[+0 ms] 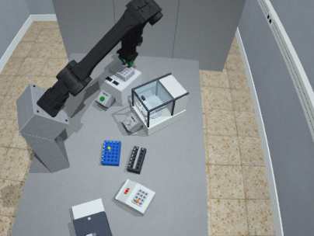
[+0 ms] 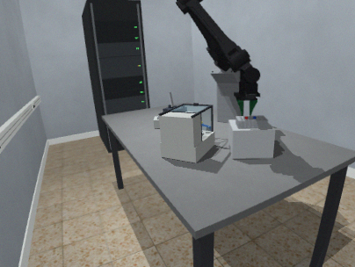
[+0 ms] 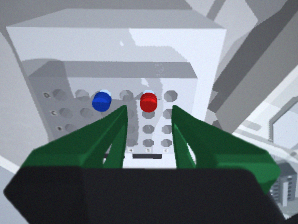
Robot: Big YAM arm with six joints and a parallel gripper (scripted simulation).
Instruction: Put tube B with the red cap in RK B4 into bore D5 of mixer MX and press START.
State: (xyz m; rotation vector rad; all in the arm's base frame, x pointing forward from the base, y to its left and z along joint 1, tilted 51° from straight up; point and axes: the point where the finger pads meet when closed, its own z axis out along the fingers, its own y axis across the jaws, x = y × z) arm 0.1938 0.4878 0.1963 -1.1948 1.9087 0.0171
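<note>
Now: the blue-capped tube 40 mm below my hand, 30 mm behind it and 10 mm to the left of it. The rest, counted from my hand: green start key (190 mm to the right, 130 mm below, 70 mm behind); grey bore block (40 mm below, 30 mm behind, 20 mm to the right); yellow-capped tube (440 mm to the right, 170 mm below, 110 mm ahead).
</note>
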